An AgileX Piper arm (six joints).
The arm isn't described. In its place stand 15 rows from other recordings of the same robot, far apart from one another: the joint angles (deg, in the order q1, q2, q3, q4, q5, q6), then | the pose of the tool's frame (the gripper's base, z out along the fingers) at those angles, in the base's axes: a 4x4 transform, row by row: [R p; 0 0 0 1], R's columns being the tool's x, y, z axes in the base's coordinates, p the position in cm.
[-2.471 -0.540 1.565 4.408 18.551 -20.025] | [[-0.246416 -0.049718 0.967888 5.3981], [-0.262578 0.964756 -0.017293 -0.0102], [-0.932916 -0.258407 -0.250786 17.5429], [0 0 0 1]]
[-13.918 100.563 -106.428 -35.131 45.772 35.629] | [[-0.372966 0.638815 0.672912 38.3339], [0.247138 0.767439 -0.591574 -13.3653], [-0.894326 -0.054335 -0.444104 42.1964], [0 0 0 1]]
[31.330 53.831 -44.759 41.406 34.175 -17.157] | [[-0.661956 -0.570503 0.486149 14.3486], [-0.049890 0.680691 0.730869 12.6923], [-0.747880 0.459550 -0.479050 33.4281], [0 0 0 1]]
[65.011 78.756 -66.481 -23.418 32.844 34.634] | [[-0.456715 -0.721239 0.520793 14.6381], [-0.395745 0.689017 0.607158 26.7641], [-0.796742 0.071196 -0.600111 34.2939], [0 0 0 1]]
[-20.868 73.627 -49.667 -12.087 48.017 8.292] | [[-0.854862 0.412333 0.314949 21.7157], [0.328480 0.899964 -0.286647 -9.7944], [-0.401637 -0.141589 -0.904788 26.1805], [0 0 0 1]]
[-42.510 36.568 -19.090 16.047 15.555 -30.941] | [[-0.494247 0.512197 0.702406 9.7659], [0.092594 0.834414 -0.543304 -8.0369], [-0.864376 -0.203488 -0.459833 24.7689], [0 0 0 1]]
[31.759 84.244 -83.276 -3.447 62.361 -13.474] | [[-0.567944 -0.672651 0.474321 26.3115], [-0.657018 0.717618 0.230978 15.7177], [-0.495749 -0.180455 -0.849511 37.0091], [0 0 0 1]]
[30.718 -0.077 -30.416 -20.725 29.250 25.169] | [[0.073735 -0.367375 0.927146 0.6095], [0.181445 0.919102 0.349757 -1.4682], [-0.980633 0.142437 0.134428 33.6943], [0 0 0 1]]
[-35.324 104.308 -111.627 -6.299 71.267 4.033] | [[-0.676170 0.642950 0.359735 31.6260], [0.521780 0.762630 -0.382284 -23.5712], [-0.520134 -0.070786 -0.851146 38.4606], [0 0 0 1]]
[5.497 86.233 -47.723 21.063 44.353 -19.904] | [[-0.950302 -0.229082 0.210825 25.9258], [-0.167871 0.947342 0.272694 4.7919], [-0.262193 0.223750 -0.938718 20.1787], [0 0 0 1]]
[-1.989 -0.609 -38.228 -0.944 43.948 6.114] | [[0.002447 0.046108 0.998933 -2.6168], [0.094671 0.994439 -0.046132 -0.0132], [-0.995506 0.094682 -0.001932 34.7956], [0 0 0 1]]
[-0.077 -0.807 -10.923 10.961 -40.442 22.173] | [[0.754453 -0.365140 0.545411 0.0528], [0.503514 0.855032 -0.124073 -1.1225], [-0.421040 0.368229 0.828934 32.6288], [0 0 0 1]]
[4.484 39.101 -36.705 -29.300 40.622 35.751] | [[-0.505257 0.307012 0.806510 12.7920], [0.169078 0.951681 -0.256351 -1.9052], [-0.846243 0.006840 -0.532753 31.5933], [0 0 0 1]]
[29.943 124.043 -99.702 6.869 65.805 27.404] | [[-0.999785 -0.001198 0.020695 37.7925], [0.001666 0.990456 0.137819 22.9151], [-0.020662 0.137824 -0.990241 18.2955], [0 0 0 1]]
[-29.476 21.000 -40.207 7.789 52.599 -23.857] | [[-0.521030 0.249755 0.816180 4.8059], [-0.079332 0.937922 -0.337652 -1.5910], [-0.849844 -0.240676 -0.468872 34.0441], [0 0 0 1]]
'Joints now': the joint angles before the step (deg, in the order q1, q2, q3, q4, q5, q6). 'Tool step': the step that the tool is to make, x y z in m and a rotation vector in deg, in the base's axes. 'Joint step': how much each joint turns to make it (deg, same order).
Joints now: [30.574 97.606 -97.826 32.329 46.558 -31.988]
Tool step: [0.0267 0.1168 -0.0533 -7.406 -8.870 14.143]
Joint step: [11.102 21.575 -20.825 -5.842 -1.113 -7.266]
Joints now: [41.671 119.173 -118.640 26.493 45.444 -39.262]
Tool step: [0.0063 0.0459 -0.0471 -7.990 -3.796 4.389]
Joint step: [4.159 11.048 -10.326 -8.364 2.224 0.011]
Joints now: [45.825 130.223 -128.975 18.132 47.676 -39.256]
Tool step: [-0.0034 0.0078 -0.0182 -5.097 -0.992 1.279]
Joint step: [1.358 1.865 -0.377 -4.474 1.507 0.374]
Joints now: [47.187 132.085 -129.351 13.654 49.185 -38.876]
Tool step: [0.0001 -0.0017 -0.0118 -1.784 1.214 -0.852]
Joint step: [0.006 0.004 2.154 -1.053 -0.217 1.089]
